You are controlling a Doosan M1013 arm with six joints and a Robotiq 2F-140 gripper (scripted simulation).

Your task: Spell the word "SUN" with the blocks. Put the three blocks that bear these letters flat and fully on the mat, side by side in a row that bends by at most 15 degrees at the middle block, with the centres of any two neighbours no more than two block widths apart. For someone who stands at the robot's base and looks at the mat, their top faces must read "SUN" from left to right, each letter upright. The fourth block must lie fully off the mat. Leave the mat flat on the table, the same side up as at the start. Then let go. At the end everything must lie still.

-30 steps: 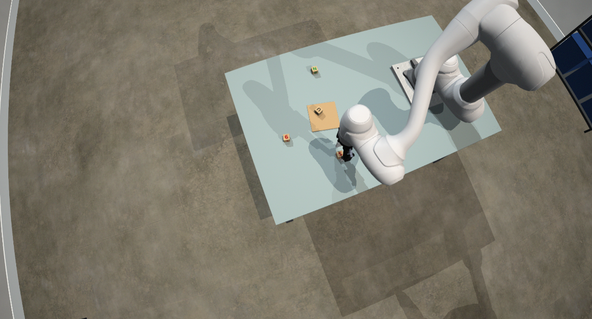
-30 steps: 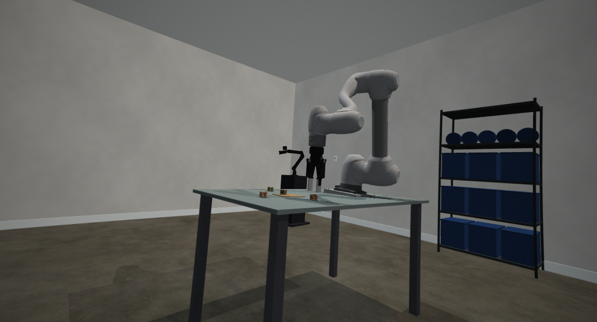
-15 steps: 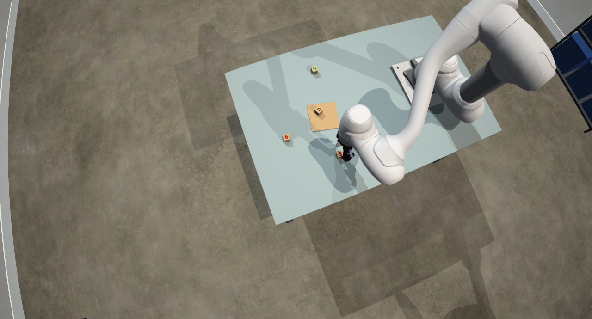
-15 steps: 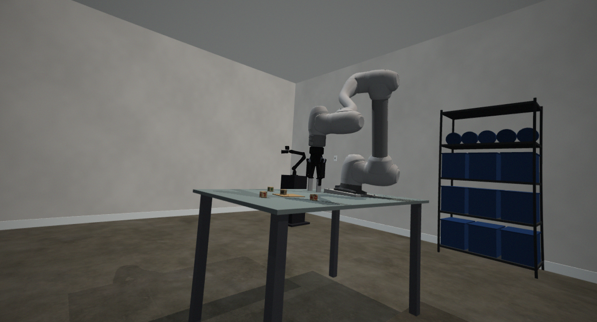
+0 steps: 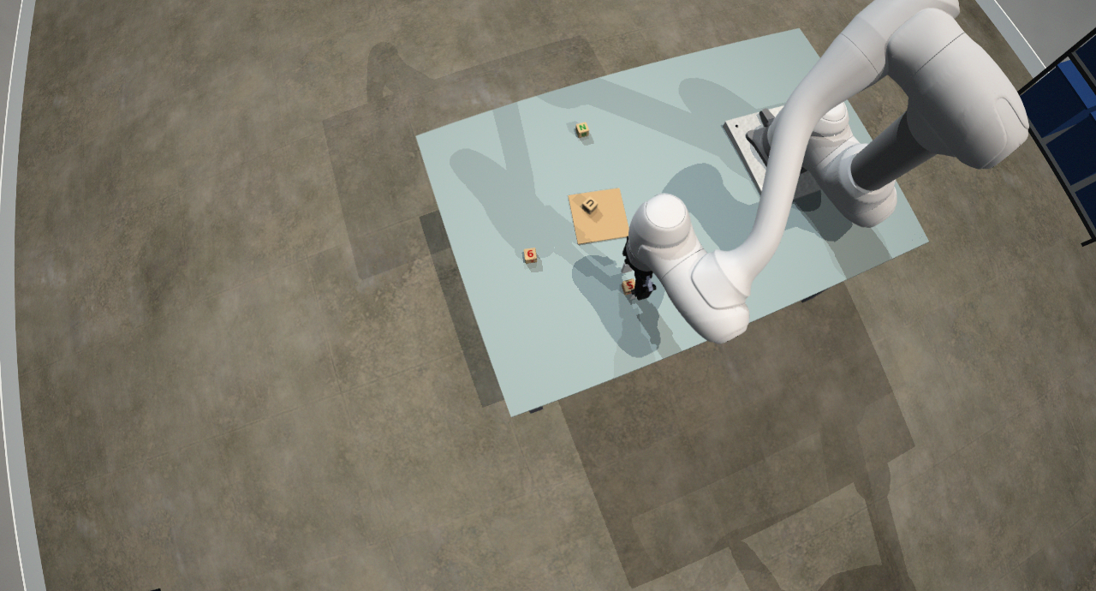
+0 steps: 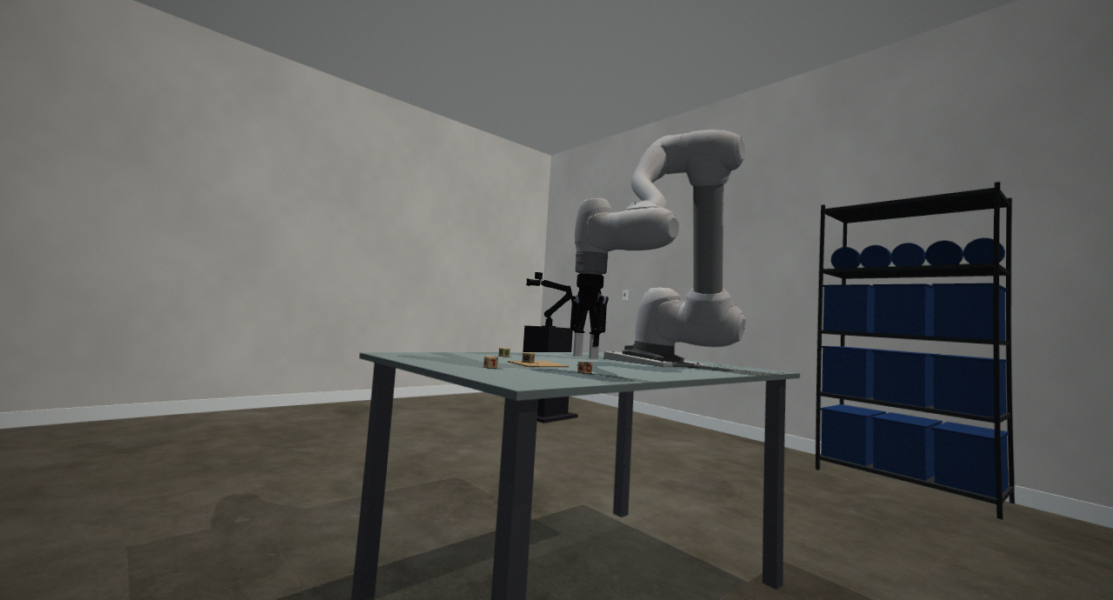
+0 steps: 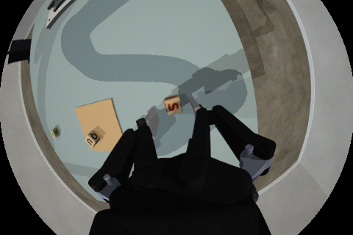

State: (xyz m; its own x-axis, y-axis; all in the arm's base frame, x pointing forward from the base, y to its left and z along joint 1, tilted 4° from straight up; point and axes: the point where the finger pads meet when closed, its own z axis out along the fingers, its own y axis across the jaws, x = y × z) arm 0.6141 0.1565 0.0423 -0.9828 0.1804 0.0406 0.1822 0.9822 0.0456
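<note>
The S block lies 60 mm below my hand. Also, from my hand: N block (100 mm behind, 460 mm to the right, 60 mm below); mat (20 mm behind, 210 mm to the right, 70 mm below); 6 block (190 mm ahead, 180 mm to the right, 60 mm below).
</note>
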